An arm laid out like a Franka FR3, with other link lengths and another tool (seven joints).
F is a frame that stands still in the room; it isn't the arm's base.
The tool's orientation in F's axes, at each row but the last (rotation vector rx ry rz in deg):
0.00 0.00 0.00
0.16 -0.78 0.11
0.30 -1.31 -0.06
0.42 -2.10 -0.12
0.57 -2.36 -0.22
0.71 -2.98 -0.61
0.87 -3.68 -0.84
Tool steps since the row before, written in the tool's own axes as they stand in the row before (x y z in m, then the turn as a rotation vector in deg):
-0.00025 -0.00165 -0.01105 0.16 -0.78 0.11
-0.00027 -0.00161 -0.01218 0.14 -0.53 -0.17
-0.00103 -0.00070 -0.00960 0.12 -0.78 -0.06
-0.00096 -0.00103 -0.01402 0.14 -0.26 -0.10
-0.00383 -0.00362 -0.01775 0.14 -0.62 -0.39
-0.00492 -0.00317 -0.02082 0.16 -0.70 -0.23
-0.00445 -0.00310 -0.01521 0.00 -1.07 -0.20
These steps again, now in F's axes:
-0.00025 -0.00165 -0.01105 0.16 -0.78 0.11
-0.00010 -0.00158 -0.01219 0.14 -0.53 -0.17
-0.00081 -0.00065 -0.00962 0.12 -0.78 -0.06
-0.00045 -0.00093 -0.01405 0.14 -0.26 -0.10
-0.00311 -0.00343 -0.01793 0.15 -0.62 -0.39
-0.00386 -0.00286 -0.02109 0.16 -0.70 -0.23
-0.00351 -0.00281 -0.01551 0.00 -1.07 -0.22

